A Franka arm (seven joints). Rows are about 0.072 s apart.
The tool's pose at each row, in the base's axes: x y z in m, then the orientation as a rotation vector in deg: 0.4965 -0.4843 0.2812 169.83 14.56 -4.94; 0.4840 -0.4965 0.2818 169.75 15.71 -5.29; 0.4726 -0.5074 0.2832 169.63 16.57 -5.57; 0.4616 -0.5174 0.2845 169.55 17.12 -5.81; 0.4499 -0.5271 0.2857 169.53 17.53 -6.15; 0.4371 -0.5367 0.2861 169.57 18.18 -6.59; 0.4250 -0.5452 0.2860 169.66 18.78 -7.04; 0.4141 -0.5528 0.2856 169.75 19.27 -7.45; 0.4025 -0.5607 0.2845 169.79 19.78 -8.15; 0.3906 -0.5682 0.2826 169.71 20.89 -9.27; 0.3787 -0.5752 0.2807 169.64 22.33 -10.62; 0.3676 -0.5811 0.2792 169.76 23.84 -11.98
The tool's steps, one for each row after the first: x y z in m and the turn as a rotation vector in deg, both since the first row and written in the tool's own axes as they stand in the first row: -0.0143 0.0098 0.0020 0.02 -0.17 -0.79; -0.0274 0.0186 0.0030 -0.01 -0.31 -1.38; -0.0400 0.0266 0.0038 -0.03 -0.44 -1.77; -0.0532 0.0342 0.0048 0.01 -0.64 -2.06; -0.0674 0.0414 0.0066 0.15 -0.89 -2.51; -0.0807 0.0475 0.0087 0.33 -1.14 -2.94; -0.0926 0.0530 0.0108 0.50 -1.37 -3.28; -0.1053 0.0585 0.0137 0.65 -1.79 -3.66; -0.1181 0.0634 0.0174 0.79 -2.46 -4.46; -0.1308 0.0678 0.0209 1.02 -3.26 -5.49; -0.1426 0.0714 0.0239 1.46 -4.04 -6.56
